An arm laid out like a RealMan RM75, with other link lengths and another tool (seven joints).
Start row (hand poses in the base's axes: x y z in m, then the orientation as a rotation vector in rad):
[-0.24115 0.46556 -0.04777 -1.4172 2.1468 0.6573]
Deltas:
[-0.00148 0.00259 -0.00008 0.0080 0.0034 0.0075]
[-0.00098 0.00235 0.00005 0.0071 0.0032 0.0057]
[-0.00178 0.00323 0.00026 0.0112 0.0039 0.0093]
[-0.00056 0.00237 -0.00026 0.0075 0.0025 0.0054]
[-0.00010 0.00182 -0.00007 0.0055 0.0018 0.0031]
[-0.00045 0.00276 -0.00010 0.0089 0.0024 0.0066]
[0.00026 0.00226 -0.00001 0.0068 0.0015 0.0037]
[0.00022 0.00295 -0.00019 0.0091 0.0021 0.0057]
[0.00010 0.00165 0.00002 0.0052 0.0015 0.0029]
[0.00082 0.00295 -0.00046 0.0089 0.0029 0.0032]
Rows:
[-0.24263 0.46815 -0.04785 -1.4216 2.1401 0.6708]
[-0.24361 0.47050 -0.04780 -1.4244 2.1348 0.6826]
[-0.24539 0.47373 -0.04754 -1.4291 2.1253 0.7003]
[-0.24595 0.47610 -0.04780 -1.4313 2.1193 0.7117]
[-0.24605 0.47792 -0.04787 -1.4319 2.1153 0.7197]
[-0.24650 0.48068 -0.04797 -1.4347 2.1076 0.7328]
[-0.24624 0.48294 -0.04798 -1.4353 2.1022 0.7420]
[-0.24602 0.48589 -0.04817 -1.4369 2.0945 0.7546]
[-0.24592 0.48754 -0.04815 -1.4373 2.0905 0.7619]
[-0.24510 0.49049 -0.04861 -1.4360 2.0849 0.7740]

